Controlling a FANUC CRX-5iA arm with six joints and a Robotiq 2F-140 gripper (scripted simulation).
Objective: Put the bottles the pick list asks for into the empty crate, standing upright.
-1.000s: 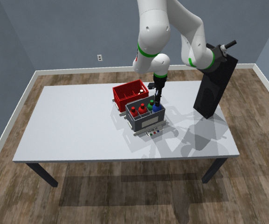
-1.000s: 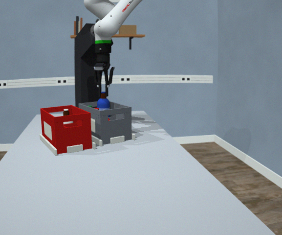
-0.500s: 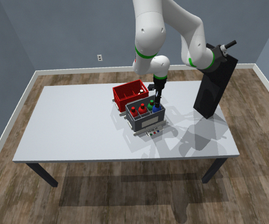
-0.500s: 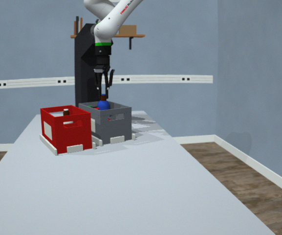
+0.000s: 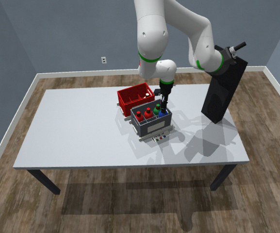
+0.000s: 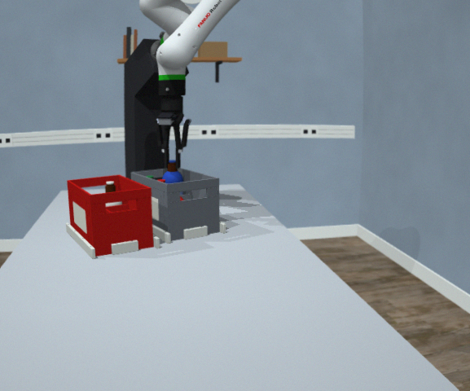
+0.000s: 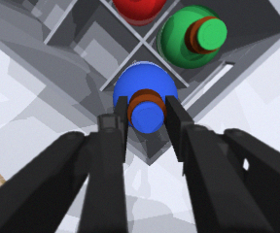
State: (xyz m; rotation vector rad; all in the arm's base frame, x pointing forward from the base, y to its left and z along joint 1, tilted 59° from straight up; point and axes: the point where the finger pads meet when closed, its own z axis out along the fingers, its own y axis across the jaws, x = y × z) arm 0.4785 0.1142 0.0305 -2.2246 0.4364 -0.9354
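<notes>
Now: hand 80 mm above the blue-label bottle. The rest, counted from my hand: red bottle (120 mm ahead, 130 mm below); then grey crate (90 mm ahead, 30 mm to the left, 130 mm below); then green-label bottle (60 mm ahead, 70 mm to the right, 130 mm below).
</notes>
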